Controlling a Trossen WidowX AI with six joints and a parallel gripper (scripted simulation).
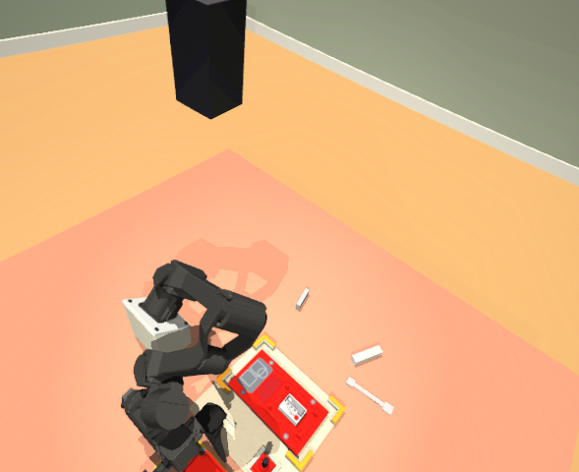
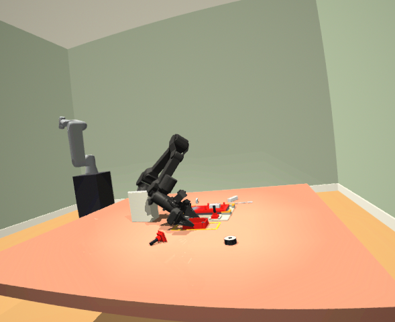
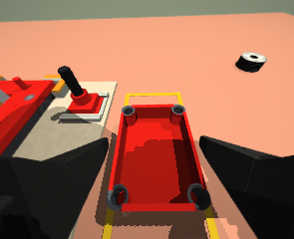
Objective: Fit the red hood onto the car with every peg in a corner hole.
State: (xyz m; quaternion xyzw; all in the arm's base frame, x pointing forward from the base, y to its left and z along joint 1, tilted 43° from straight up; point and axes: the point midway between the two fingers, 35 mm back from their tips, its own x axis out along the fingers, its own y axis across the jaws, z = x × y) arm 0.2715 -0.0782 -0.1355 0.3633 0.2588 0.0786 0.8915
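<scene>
The red hood lies 1 cm below my gripper tip and 1 cm behind it. From my gripper tip the other things lie so: cream jig (19 cm to the left, 2 cm ahead, 1 cm below); then black wheel (20 cm to the right, 15 cm ahead, 1 cm below); then grey engine block (20 cm to the left, 5 cm ahead, 1 cm above).
</scene>
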